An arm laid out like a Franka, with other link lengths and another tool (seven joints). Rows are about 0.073 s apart.
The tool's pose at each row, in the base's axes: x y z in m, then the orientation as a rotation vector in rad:
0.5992 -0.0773 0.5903 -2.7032 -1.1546 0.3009
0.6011 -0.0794 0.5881 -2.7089 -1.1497 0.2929
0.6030 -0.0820 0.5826 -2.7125 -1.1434 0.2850
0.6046 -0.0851 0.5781 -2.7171 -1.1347 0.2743
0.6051 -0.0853 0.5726 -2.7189 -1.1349 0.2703
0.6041 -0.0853 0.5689 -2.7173 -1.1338 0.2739
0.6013 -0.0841 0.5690 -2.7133 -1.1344 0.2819
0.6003 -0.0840 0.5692 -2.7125 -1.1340 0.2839
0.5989 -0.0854 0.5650 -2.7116 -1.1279 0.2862
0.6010 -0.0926 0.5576 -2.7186 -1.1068 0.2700
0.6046 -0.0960 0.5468 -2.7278 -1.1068 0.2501
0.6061 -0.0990 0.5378 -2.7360 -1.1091 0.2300
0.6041 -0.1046 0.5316 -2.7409 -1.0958 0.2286
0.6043 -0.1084 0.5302 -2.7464 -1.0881 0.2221
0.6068 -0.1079 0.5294 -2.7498 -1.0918 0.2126
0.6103 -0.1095 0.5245 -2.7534 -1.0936 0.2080
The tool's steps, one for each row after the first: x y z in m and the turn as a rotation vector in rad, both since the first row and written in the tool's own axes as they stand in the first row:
0.0000 0.0033 0.0014 -0.0043 0.0047 0.0042
0.0000 0.0077 0.0060 -0.0062 0.0101 0.0086
-0.0007 0.0121 0.0096 -0.0086 0.0176 0.0144
0.0002 0.0139 0.0148 -0.0109 0.0197 0.0146
-0.0001 0.0141 0.0186 -0.0085 0.0180 0.0150
-0.0011 0.0114 0.0193 -0.0039 0.0138 0.0138
-0.0018 0.0106 0.0194 -0.0027 0.0128 0.0139
-0.0033 0.0116 0.0237 0.0009 0.0128 0.0173
-0.0062 0.0198 0.0296 0.0003 0.0257 0.0308
-0.0051 0.0273 0.0388 -0.0112 0.0360 0.0326
-0.0052 0.0326 0.0468 -0.0230 0.0462 0.0326
-0.0100 0.0365 0.0527 -0.0223 0.0484 0.0419
-0.0124 0.0396 0.0537 -0.0253 0.0526 0.0478
-0.0103 0.0412 0.0538 -0.0315 0.0570 0.0462
-0.0085 0.0459 0.0575 -0.0362 0.0585 0.0460

